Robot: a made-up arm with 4 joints.
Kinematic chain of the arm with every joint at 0, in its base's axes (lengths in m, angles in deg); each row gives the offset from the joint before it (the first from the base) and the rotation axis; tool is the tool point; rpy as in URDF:
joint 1: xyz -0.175 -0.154 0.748 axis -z
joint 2: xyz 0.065 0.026 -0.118 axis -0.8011 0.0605 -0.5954
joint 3: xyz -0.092 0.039 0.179 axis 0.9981 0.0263 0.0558
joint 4: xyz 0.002 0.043 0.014 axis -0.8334 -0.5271 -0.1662
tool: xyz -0.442 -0.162 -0.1 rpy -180 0 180
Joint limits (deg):
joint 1: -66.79..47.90
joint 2: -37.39..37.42
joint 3: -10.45..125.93
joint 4: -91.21..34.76
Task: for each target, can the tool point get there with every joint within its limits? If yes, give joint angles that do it. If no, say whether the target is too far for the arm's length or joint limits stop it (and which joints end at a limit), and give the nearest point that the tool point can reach.
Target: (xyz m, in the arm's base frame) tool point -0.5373 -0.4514 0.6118
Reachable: yes | joints -9.47 -31.18 1.17 9.50
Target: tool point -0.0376 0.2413 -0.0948
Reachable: no: too far | nearest point -0.2224 0.3017 0.5299 | short by 0.654 m
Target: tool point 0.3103 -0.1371 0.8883
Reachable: no: joint limits stop it (at a limit: joint 1, joint 2, joint 3, joint 4) | nearest point 0.0496 -0.6178 0.7056 | short by 0.577 m
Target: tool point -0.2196 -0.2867 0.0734
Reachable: no: joint limits stop it (at a limit: joint 2, joint 4) | nearest point -0.3081 -0.5500 0.5194 | short by 0.525 m
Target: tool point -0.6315 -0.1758 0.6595
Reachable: yes | joints 10.93 -9.20 5.48 21.20
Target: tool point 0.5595 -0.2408 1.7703
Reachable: no: too far | nearest point -0.0612 -0.6329 0.7927 | short by 1.223 m
